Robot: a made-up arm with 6 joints. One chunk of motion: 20 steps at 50 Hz.
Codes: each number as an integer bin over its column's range. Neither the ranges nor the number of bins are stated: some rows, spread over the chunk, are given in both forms.
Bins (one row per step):
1: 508 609 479 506 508 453
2: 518 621 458 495 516 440
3: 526 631 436 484 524 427
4: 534 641 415 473 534 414
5: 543 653 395 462 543 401
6: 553 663 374 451 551 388
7: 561 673 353 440 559 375
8: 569 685 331 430 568 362
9: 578 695 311 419 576 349
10: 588 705 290 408 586 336
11: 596 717 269 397 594 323
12: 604 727 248 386 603 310
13: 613 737 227 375 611 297
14: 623 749 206 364 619 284
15: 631 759 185 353 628 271
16: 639 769 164 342 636 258
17: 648 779 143 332 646 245
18: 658 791 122 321 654 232
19: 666 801 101 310 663 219
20: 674 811 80 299 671 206
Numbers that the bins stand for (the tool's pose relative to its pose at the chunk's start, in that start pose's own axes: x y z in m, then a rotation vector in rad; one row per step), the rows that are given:
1: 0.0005 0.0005 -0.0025 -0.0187 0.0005 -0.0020
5: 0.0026 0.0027 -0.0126 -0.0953 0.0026 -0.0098
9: 0.0047 0.0048 -0.0226 -0.1702 0.0046 -0.0176
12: 0.0063 0.0064 -0.0302 -0.2277 0.0062 -0.0235
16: 0.0084 0.0085 -0.0403 -0.3043 0.0082 -0.0313
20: 0.0105 0.0106 -0.0504 -0.3792 0.0103 -0.0391
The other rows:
2: 0.0011 0.0011 -0.0050 -0.0378 0.0010 -0.0039
3: 0.0016 0.0016 -0.0076 -0.0570 0.0015 -0.0059
4: 0.0021 0.0021 -0.0102 -0.0762 0.0021 -0.0078
6: 0.0032 0.0032 -0.0151 -0.1145 0.0031 -0.0117
7: 0.0037 0.0037 -0.0176 -0.1336 0.0036 -0.0137
8: 0.0042 0.0043 -0.0202 -0.1511 0.0041 -0.0156
10: 0.0053 0.0053 -0.0252 -0.1894 0.0052 -0.0195
11: 0.0058 0.0059 -0.0277 -0.2085 0.0057 -0.0215
13: 0.0068 0.0069 -0.0327 -0.2468 0.0067 -0.0254
14: 0.0074 0.0075 -0.0353 -0.2660 0.0072 -0.0274
15: 0.0079 0.0080 -0.0378 -0.2852 0.0077 -0.0293
17: 0.0089 0.0090 -0.0428 -0.3217 0.0088 -0.0332
18: 0.0095 0.0096 -0.0453 -0.3409 0.0093 -0.0352
19: 0.0100 0.0101 -0.0479 -0.3601 0.0098 -0.0371

